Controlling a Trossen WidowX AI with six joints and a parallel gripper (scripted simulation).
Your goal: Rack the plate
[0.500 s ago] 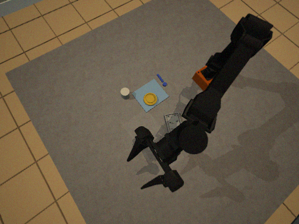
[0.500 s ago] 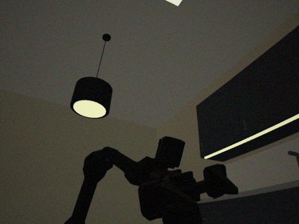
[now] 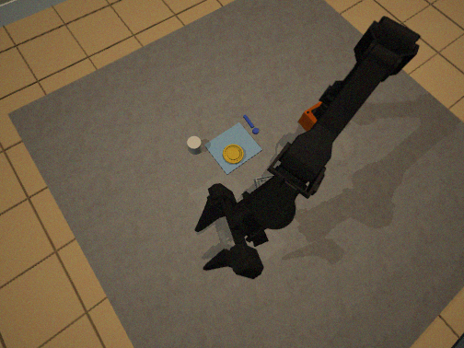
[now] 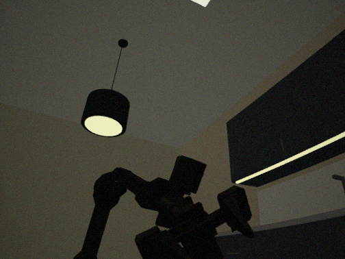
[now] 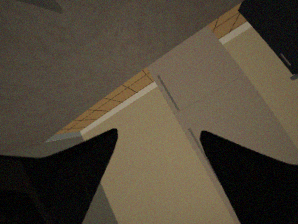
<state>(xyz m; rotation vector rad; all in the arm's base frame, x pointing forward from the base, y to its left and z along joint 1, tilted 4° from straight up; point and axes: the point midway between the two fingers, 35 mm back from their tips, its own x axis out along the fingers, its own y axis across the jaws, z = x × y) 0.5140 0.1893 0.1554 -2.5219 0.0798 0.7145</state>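
Right now my gripper tip is 210 mm past the yellow plate, 220 mm to the left of it and 220 mm above it. Also, from my gripper tip: grey dish rack 240 mm behind, 40 mm to the right, 220 mm below; then blue mat 220 mm behind, 250 mm to the right, 240 mm below; then white cup 110 mm behind, 300 mm to the right, 210 mm below.
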